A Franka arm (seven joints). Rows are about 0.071 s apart.
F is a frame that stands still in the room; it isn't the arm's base.
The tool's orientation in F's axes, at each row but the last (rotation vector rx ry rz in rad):
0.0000, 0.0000, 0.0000
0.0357, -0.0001, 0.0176
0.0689, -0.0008, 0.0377
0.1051, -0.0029, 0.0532
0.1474, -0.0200, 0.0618
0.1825, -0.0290, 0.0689
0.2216, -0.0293, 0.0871
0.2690, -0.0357, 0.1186
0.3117, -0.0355, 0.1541
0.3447, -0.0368, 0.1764
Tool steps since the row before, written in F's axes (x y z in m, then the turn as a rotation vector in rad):
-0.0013, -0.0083, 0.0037, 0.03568, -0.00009, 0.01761
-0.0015, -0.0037, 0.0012, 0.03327, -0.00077, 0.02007
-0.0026, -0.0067, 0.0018, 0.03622, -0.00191, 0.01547
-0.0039, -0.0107, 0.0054, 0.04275, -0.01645, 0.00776
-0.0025, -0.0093, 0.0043, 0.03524, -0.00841, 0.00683
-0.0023, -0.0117, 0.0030, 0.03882, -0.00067, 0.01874
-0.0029, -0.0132, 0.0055, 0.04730, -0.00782, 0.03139
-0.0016, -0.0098, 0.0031, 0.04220, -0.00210, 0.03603
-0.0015, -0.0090, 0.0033, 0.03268, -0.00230, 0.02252
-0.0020, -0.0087, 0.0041, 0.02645, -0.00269, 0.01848
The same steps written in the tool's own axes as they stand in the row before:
-0.0013, -0.0083, 0.0037, 0.03568, -0.00009, 0.01761
-0.0016, -0.0036, 0.0013, 0.03326, -0.00064, 0.02009
-0.0028, -0.0065, 0.0023, 0.03615, -0.00220, 0.01558
-0.0044, -0.0099, 0.0065, 0.04186, -0.01780, 0.00944
-0.0029, -0.0084, 0.0057, 0.03483, -0.00952, 0.00745
-0.0030, -0.0108, 0.0051, 0.03933, -0.00004, 0.01767
-0.0038, -0.0114, 0.0083, 0.04766, -0.00498, 0.03142
-0.0025, -0.0084, 0.0056, 0.04348, 0.00233, 0.03446
-0.0026, -0.0072, 0.0059, 0.03326, -0.00046, 0.02177
-0.0031, -0.0063, 0.0068, 0.02680, -0.00105, 0.01814

